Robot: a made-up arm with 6 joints. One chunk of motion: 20 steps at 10 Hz.
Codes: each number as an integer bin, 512 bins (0 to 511) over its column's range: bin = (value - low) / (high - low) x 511, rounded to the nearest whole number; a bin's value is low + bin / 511 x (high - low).
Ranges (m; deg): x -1.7..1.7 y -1.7..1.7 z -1.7..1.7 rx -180..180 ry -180..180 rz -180..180
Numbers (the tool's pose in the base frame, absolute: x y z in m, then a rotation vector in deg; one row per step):
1: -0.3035 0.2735 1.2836 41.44 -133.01 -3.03
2: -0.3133 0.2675 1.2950 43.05 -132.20 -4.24
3: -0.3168 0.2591 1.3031 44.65 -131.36 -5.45
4: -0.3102 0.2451 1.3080 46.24 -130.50 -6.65
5: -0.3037 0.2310 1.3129 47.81 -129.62 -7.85
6: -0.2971 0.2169 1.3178 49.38 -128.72 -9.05
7: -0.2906 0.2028 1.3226 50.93 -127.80 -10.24
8: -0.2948 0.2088 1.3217 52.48 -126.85 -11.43
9: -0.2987 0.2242 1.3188 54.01 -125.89 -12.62
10: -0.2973 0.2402 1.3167 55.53 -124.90 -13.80
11: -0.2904 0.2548 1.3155 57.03 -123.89 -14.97
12: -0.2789 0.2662 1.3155 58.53 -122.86 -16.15
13: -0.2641 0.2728 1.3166 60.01 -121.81 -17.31
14: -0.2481 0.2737 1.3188 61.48 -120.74 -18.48
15: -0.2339 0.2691 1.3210 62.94 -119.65 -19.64
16: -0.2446 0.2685 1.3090 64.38 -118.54 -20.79
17: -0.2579 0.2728 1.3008 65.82 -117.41 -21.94
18: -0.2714 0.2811 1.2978 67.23 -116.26 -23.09
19: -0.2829 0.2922 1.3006 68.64 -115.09 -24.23
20: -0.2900 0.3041 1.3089 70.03 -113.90 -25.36
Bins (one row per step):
1: 210 297 448 314 67 251
2: 208 296 450 317 68 249
3: 208 294 451 319 69 248
4: 209 292 452 321 70 246
5: 210 290 453 323 72 244
6: 211 288 454 326 73 243
7: 212 286 454 328 74 241
8: 211 287 454 330 75 239
9: 211 289 454 332 77 238
10: 211 292 453 334 78 236
11: 212 294 453 336 80 234
12: 214 296 453 339 81 233
13: 216 297 453 341 83 231
14: 218 297 454 343 84 229
15: 220 296 454 345 86 228
16: 219 296 452 347 87 226
17: 217 297 451 349 89 224
18: 215 298 451 351 90 223
19: 213 299 451 353 92 221
20: 212 301 452 355 94 220

